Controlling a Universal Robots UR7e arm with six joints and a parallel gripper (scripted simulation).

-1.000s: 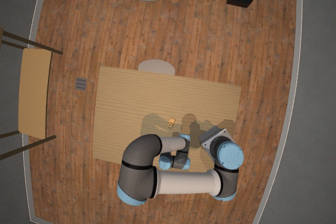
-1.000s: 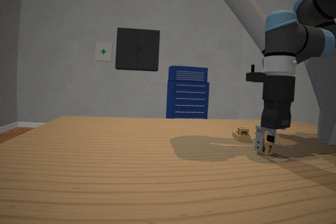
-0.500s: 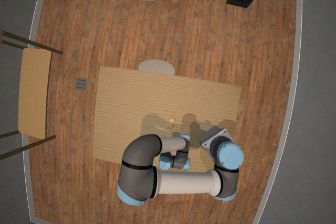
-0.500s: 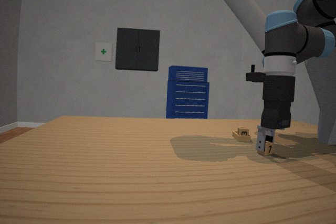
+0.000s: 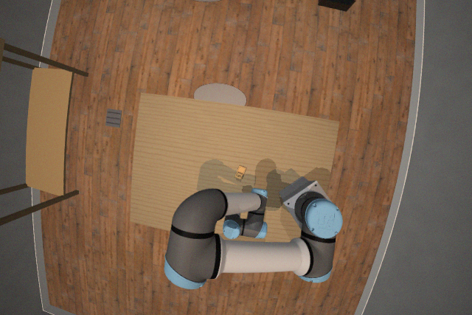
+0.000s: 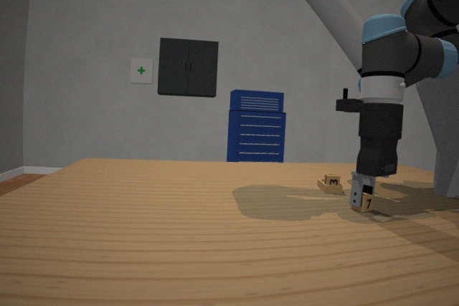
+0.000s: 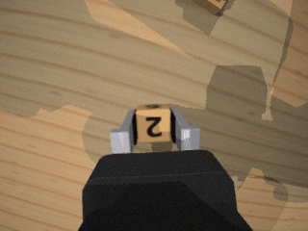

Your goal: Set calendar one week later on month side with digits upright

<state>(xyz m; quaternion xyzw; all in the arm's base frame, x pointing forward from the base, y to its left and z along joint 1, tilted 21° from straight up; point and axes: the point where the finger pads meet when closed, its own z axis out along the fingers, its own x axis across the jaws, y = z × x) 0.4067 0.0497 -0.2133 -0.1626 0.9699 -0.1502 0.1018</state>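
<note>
The wooden calendar tray lies 20 mm behind my hand, 150 mm to the right of it and 20 mm below it. The rest, counted from my hand: wooden date cube 10 mm below.
</note>
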